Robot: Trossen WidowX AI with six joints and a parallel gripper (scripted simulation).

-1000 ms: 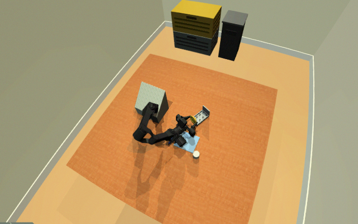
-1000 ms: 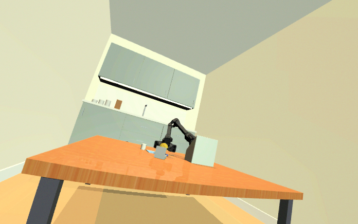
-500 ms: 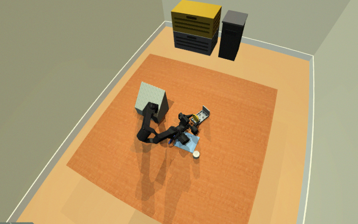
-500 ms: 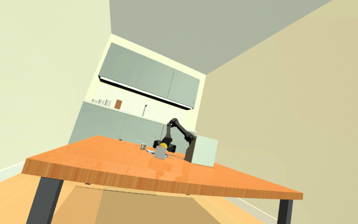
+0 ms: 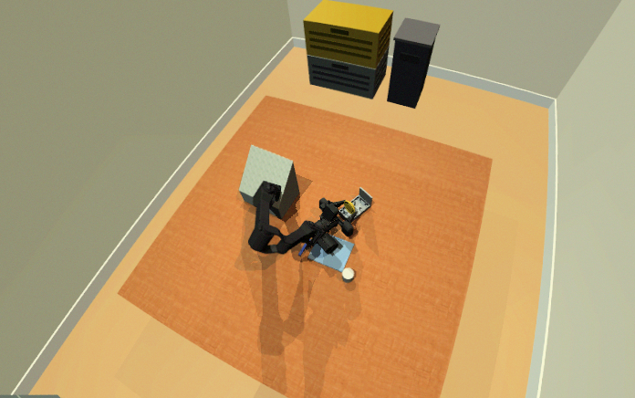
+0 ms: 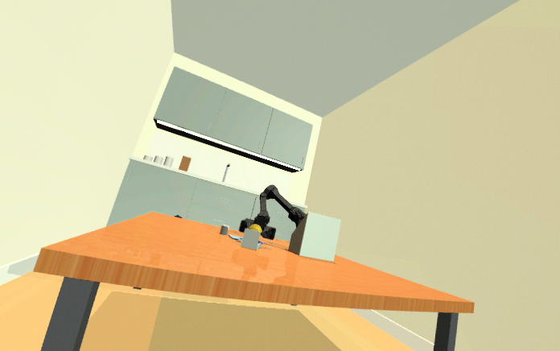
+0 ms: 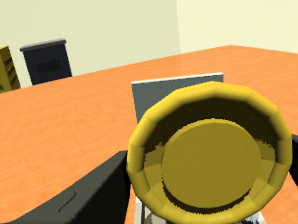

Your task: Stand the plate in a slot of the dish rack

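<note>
The grey dish rack is 10 mm ahead of my gripper tip, 30 mm to the left of it and 50 mm below it. Round my gripper tip: light blue mat 10 mm behind, 190 mm to the right, 70 mm below; yellow plate 10 mm to the right; blue spoon 120 mm behind, 210 mm to the right, 70 mm below.
</note>
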